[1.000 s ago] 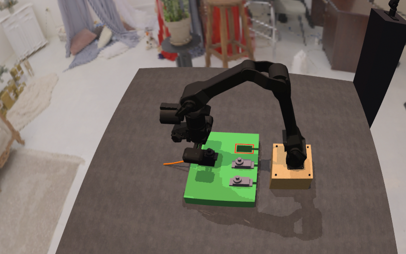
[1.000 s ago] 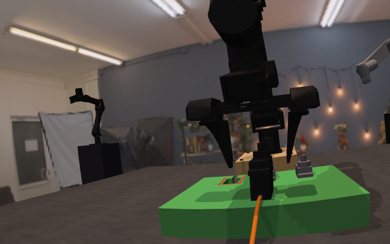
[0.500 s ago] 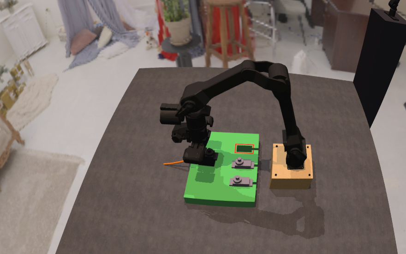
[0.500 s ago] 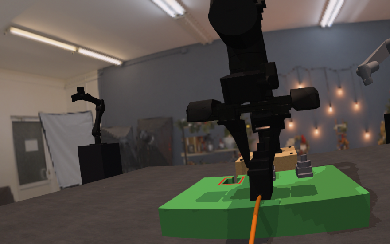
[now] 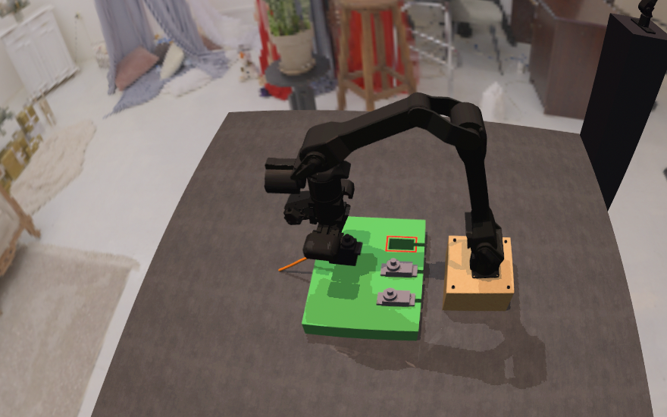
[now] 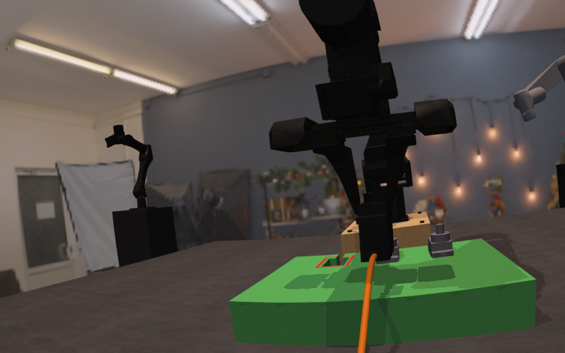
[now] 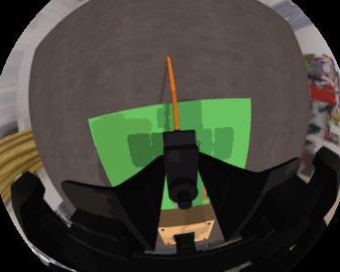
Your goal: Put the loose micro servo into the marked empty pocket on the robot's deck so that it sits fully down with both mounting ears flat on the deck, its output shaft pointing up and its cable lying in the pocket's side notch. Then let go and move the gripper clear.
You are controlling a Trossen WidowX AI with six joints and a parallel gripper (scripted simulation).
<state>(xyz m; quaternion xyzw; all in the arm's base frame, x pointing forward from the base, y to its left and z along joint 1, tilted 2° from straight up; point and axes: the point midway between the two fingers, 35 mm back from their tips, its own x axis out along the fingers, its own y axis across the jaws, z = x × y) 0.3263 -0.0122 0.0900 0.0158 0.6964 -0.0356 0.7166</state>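
Now: the green deck 100 mm below my gripper tip, 30 mm behind it and 10 mm to the left of it.
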